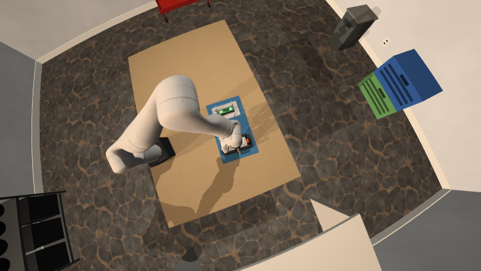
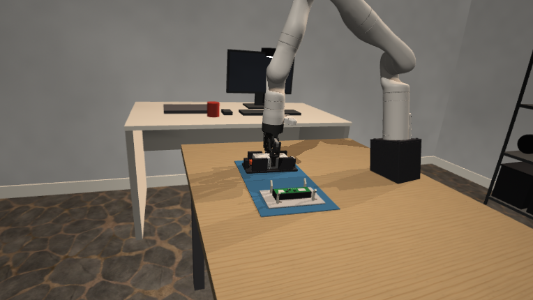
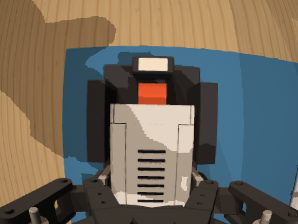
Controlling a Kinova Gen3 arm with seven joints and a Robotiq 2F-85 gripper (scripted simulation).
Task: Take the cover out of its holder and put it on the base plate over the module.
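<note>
My gripper is now right at the cover.
</note>
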